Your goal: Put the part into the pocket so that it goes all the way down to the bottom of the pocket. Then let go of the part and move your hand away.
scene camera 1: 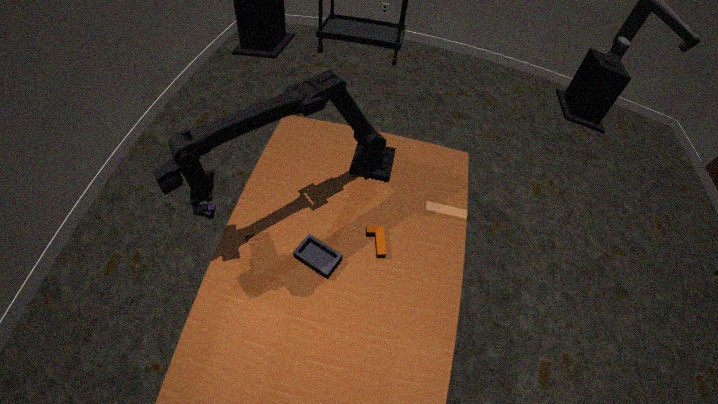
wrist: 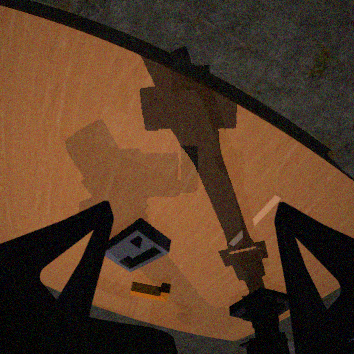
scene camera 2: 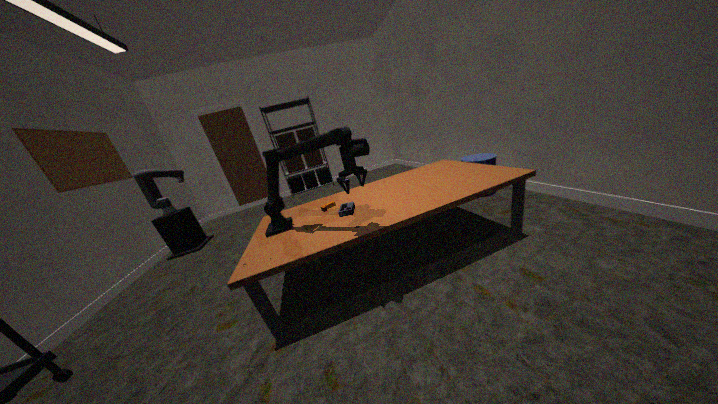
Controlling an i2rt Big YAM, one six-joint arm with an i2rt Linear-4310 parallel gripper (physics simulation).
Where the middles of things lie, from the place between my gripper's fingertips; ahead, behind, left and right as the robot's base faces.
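I find the pocket block (scene camera 1: 320,257) 210 mm below my hand, and it is also 330 mm to the left of my hand and 30 mm behind it.
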